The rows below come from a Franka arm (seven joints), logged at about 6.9 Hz.
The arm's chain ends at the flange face. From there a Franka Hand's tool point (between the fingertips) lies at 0.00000 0.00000 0.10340 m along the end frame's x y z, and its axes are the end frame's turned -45 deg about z.
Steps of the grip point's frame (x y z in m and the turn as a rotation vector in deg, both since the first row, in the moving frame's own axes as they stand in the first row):
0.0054 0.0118 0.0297 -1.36 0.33 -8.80
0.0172 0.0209 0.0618 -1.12 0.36 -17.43
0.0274 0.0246 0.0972 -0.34 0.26 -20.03
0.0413 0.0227 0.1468 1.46 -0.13 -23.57
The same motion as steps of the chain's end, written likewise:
0.0099 0.0034 0.0297 -0.73 1.20 -8.80
0.0249 0.0019 0.0618 -0.54 1.05 -17.43
0.0360 -0.0019 0.0972 -0.06 0.42 -20.03
0.0476 -0.0119 0.1468 0.94 -1.12 -23.57

